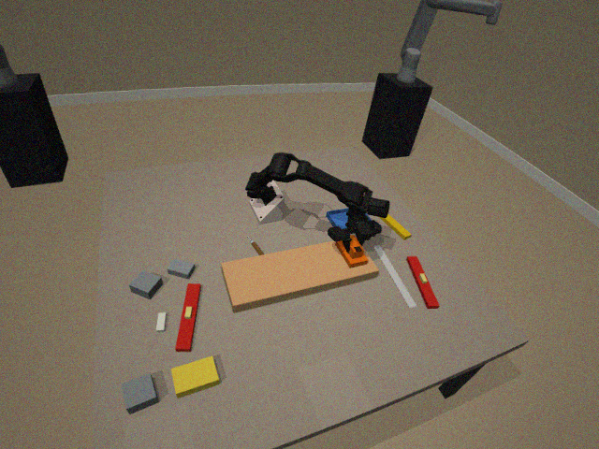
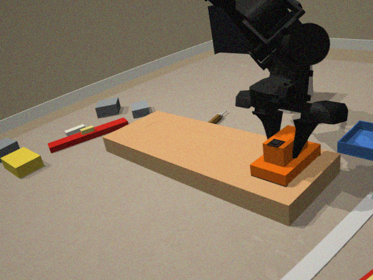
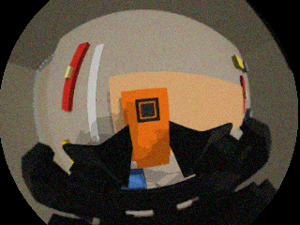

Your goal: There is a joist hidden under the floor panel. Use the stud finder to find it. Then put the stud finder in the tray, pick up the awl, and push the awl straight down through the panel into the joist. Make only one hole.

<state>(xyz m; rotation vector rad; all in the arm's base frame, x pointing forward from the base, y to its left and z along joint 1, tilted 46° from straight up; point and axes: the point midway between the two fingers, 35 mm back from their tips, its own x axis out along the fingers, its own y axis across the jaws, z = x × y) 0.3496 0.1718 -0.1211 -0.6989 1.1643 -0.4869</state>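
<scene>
My gripper tip is now 220 mm past the blue tray, 110 mm to the right of it and 50 mm above it. Also, from my gripper tip: white strip: 140 mm to the left, 90 mm ahead, 60 mm below; orange stud finder: 20 mm above, 10 mm ahead; yellow bar: 290 mm to the left, 140 mm behind, 60 mm below.
</scene>
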